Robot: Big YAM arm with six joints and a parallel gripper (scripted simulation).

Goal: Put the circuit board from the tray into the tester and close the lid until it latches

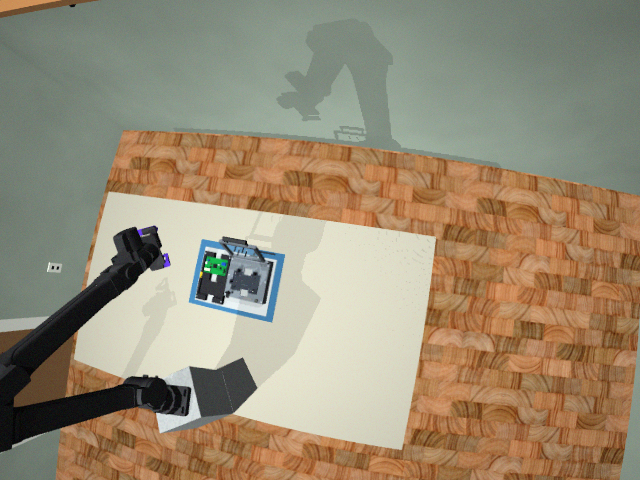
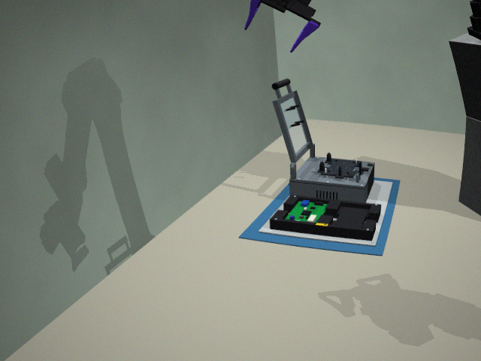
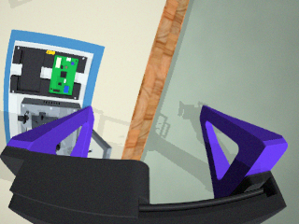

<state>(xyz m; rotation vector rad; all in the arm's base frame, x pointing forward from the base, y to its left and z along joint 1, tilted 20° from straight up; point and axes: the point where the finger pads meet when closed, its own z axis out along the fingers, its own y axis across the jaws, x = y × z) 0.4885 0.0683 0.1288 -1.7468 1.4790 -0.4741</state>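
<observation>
Now: hand 370 mm above the green circuit board, 50 mm past it and 30 mm to the left of it. The rest, counted from my hand: tester: 280 mm below, 160 mm to the right, 90 mm behind; tester lid: 220 mm to the right, 210 mm below, 10 mm behind; tester plate: 320 mm below, 190 mm to the right, 120 mm behind.
</observation>
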